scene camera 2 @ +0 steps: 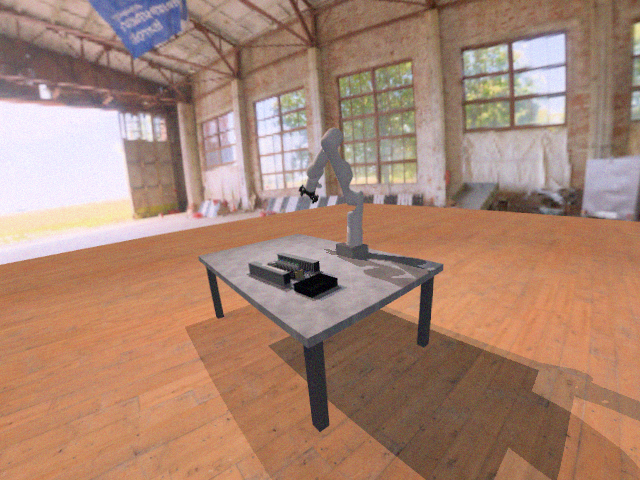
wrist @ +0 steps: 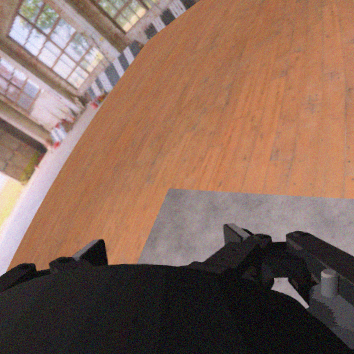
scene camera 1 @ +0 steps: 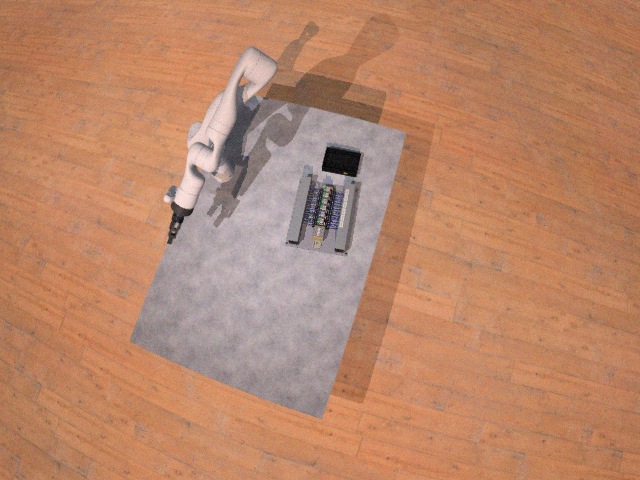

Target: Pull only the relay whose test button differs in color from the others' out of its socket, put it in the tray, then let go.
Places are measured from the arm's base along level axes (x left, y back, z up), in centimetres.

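Where they show: gripper, between the fingertips: [scene camera 2: 307, 199] [wrist: 164, 245] [scene camera 1: 170, 236]; arm's base, origin of its link: [scene camera 2: 353, 244] [scene camera 1: 224, 173].
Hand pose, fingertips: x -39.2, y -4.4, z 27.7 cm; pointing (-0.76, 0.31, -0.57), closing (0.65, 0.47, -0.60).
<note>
Each offset is from my fingertips to the top centre of the thing. "pt": to the spot under its first point. Level surfaces: height alone.
A row of small relays {dz -26.8, dx +36.3, dy -43.7 cm} [scene camera 1: 324, 206] stands in sockets between two grey ducts; several green spots show along it, but it is too small to tell which test button differs. The row is partly hidden by the ducts in scene camera 2. The black tray {pt dz -33.4, dx +64.2, dy -43.8 cm} [scene camera 1: 341, 160] [scene camera 2: 315, 285] lies beside one end of the relay assembly. My gripper [scene camera 1: 170, 239] [scene camera 2: 308, 194] [wrist: 164, 245] is open and empty, high up and well apart from the relays and tray. In scene camera 1 it shows over the left table edge. Neither relays nor tray show in the wrist view.
The grey ducts {dz -27.4, dx +33.5, dy -34.3 cm} [scene camera 1: 300, 209] {dz -27.4, dx +36.0, dy -53.6 cm} [scene camera 1: 347, 217] [scene camera 2: 269, 273] rise on both sides of the relays, with blue wires between. The assembly stands on the grey table {dz -33.7 cm} [scene camera 1: 248, 310] [scene camera 2: 351, 299] [wrist: 200, 215]. The arm's base stands at the table's edge. Wooden floor surrounds the table.
</note>
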